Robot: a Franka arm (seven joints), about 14 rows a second.
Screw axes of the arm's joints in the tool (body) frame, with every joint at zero. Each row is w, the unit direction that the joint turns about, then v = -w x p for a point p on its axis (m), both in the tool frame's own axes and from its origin. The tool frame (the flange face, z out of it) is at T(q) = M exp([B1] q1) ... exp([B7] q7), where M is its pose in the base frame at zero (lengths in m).
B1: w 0 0 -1 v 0 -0.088 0
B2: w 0 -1 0 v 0.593 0 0.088
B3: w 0 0 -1 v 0 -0.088 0
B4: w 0 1 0 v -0.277 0 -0.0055
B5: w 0 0 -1 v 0 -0.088 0
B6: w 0 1 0 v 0.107 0 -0.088
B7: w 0 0 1 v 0 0 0
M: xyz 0.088 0 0.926 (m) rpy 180 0 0 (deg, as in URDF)
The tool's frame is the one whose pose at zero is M.
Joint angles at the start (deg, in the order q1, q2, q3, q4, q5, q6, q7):
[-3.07, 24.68, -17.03, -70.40, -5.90, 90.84, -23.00]
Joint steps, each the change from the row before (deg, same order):
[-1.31, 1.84, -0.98, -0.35, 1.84, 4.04, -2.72]
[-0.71, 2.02, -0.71, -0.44, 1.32, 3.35, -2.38]
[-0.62, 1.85, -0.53, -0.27, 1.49, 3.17, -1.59]
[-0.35, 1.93, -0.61, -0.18, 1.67, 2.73, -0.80]
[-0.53, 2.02, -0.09, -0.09, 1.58, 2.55, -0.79]
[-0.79, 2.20, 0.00, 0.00, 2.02, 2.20, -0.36]
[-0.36, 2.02, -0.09, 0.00, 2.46, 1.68, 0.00]
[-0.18, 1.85, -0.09, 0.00, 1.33, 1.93, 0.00]
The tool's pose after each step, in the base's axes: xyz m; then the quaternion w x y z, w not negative. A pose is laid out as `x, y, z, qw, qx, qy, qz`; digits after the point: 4 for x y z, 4 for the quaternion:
0.6488, -0.2244, 0.5146, 0.0915, 0.9934, 0.0471, -0.0513
0.6558, -0.2387, 0.4929, 0.0902, 0.9932, 0.0591, -0.0442
0.6623, -0.2503, 0.4739, 0.0884, 0.9934, 0.0654, -0.0341
0.6683, -0.2592, 0.4541, 0.0851, 0.9939, 0.0653, -0.0259
0.6746, -0.2659, 0.4326, 0.0802, 0.9944, 0.0668, -0.0189
0.6791, -0.2744, 0.4087, 0.0707, 0.9955, 0.0610, -0.0133
0.6834, -0.2780, 0.3861, 0.0571, 0.9970, 0.0526, -0.0080
0.6875, -0.2810, 0.3660, 0.0532, 0.9974, 0.0481, -0.0039

